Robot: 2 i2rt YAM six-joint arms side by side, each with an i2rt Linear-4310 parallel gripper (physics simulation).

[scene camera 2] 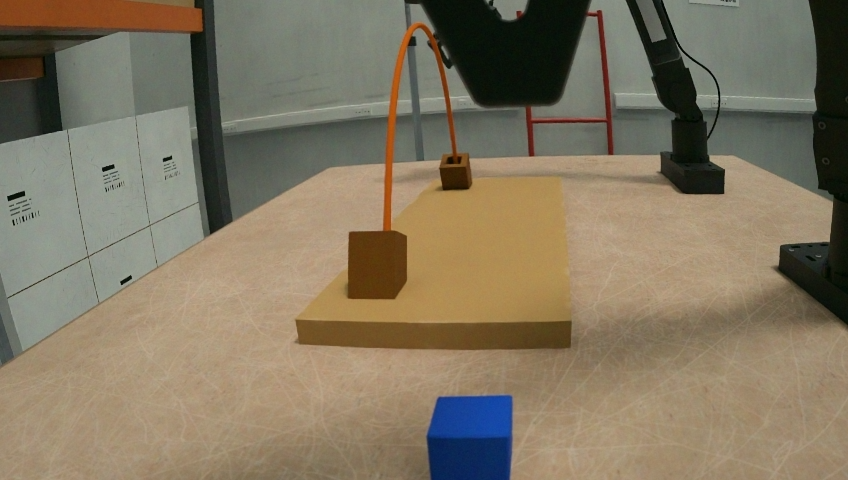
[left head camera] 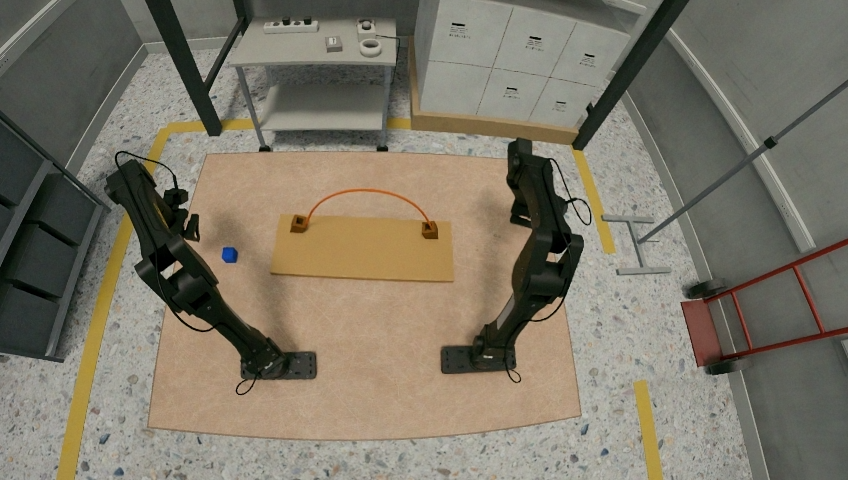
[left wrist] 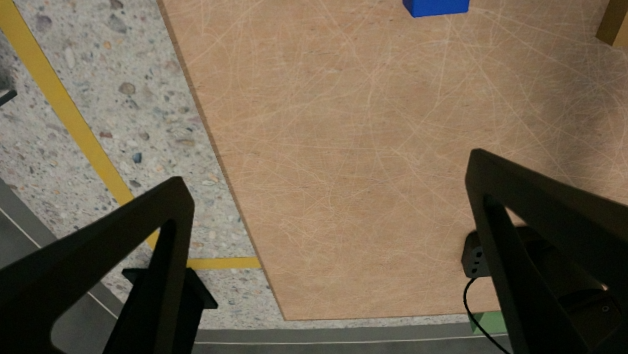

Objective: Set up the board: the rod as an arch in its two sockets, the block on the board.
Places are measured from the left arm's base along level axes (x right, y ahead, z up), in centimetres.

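Where they show: left gripper, between the fingertips: [scene camera 2: 519,98] [left wrist: 322,177]; left arm's base, origin of its link: [left head camera: 277,366] [left wrist: 546,248]; right arm's base, origin of its link: [scene camera 2: 690,166] [left head camera: 479,358].
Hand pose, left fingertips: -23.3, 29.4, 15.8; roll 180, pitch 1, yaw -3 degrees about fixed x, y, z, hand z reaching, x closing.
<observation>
Things, the pixels of their top centre, and the offset from my left fingertips, as dx, dy, dz. "spot": a spot on its surface instead. Level surfaces: height alone.
- orange rod, centre of its top: [scene camera 2: 411,21] [left head camera: 357,187] +46.5, +8.5, +6.9
- right socket, a spot on its surface: [scene camera 2: 455,173] [left head camera: 423,230] spot: +64.7, +6.8, -12.6
- left socket, a spot on its surface: [scene camera 2: 374,264] spot: +26.8, +10.2, -12.6
- blue block, centre of its top: [scene camera 2: 471,414] [left head camera: 227,252] +7.4, +2.2, -13.5
- table, height of its surface: dz -17.0
The orange rod [left head camera: 364,190] [scene camera 2: 390,118] stands as an arch. Its right end in the head view is in the right socket [left head camera: 429,230] [scene camera 2: 455,173]. Its other end comes down at the right edge of the left socket [left head camera: 298,224] [scene camera 2: 374,264], apparently beside the dark opening; its foot is hidden in scene camera 2. Both sockets sit on the tan board [left head camera: 363,252] [scene camera 2: 493,267] [left wrist: 611,25]. The blue block [left head camera: 229,255] [scene camera 2: 470,455] [left wrist: 440,6] lies on the table, left of the board. My left gripper [left head camera: 189,228] [left wrist: 322,177] is open, empty, near the block. My right gripper [left head camera: 520,214] is open, right of the board.
The table [left head camera: 368,333] [scene camera 2: 624,368] [left wrist: 350,125] carries both arm bases, the left base [left head camera: 300,364] and the right base [left head camera: 461,359]. A black arm part [scene camera 2: 517,65] hangs over the board in scene camera 2. A trolley [left head camera: 321,58] stands behind the table.
</observation>
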